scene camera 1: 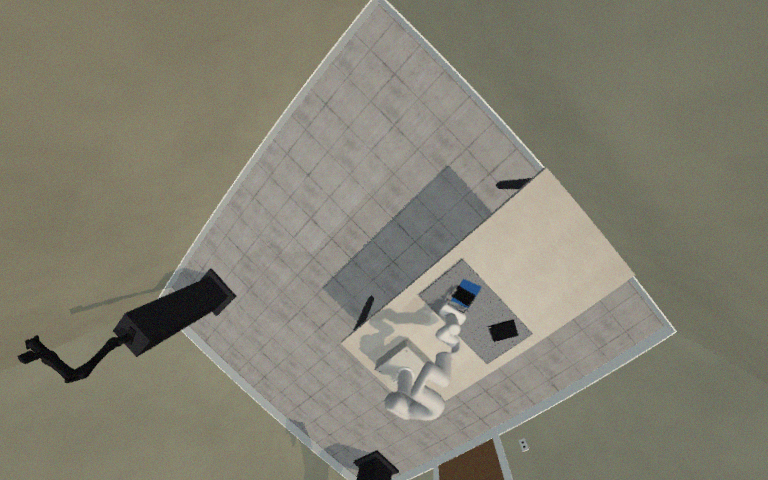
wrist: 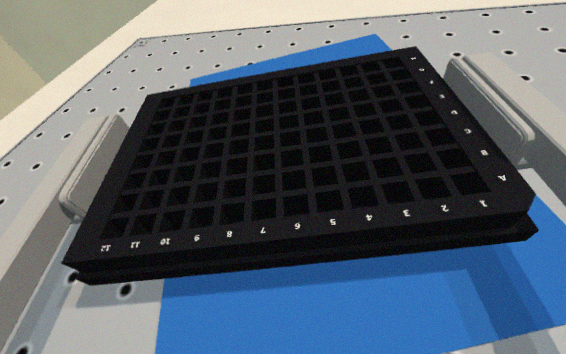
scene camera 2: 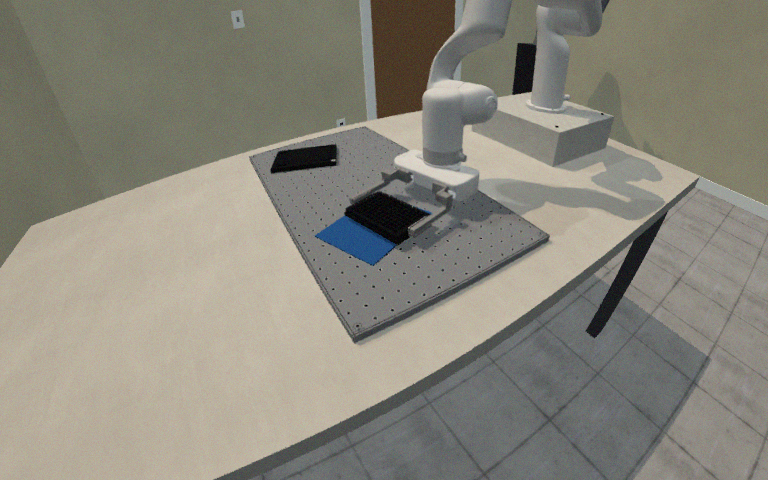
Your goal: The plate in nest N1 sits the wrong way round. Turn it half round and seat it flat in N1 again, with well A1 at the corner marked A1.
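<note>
The black 96-well plate (scene camera 1: 463,294) (scene camera 2: 390,213) (wrist: 280,150) is between the fingers of my gripper (scene camera 2: 381,217) (wrist: 294,134), which is shut on its two short ends. The plate seems raised a little, as its shadow falls apart from it in the wrist view. It is over part of a blue sheet (scene camera 1: 470,285) (scene camera 2: 356,242) (wrist: 300,310). In the wrist view, letters A to H run along the plate's right end and the numbers along its near side stand upside down; well A1 is at the near right corner. No N1 label or A1 corner mark on a nest is readable.
A grey perforated board (scene camera 1: 488,348) (scene camera 2: 453,271) (wrist: 40,150) lies under the sheet. A flat black object (scene camera 1: 503,330) (scene camera 2: 304,158) lies farther along the board. The arm's grey base block (scene camera 2: 577,141) stands on the table (scene camera 1: 566,226) (scene camera 2: 141,316).
</note>
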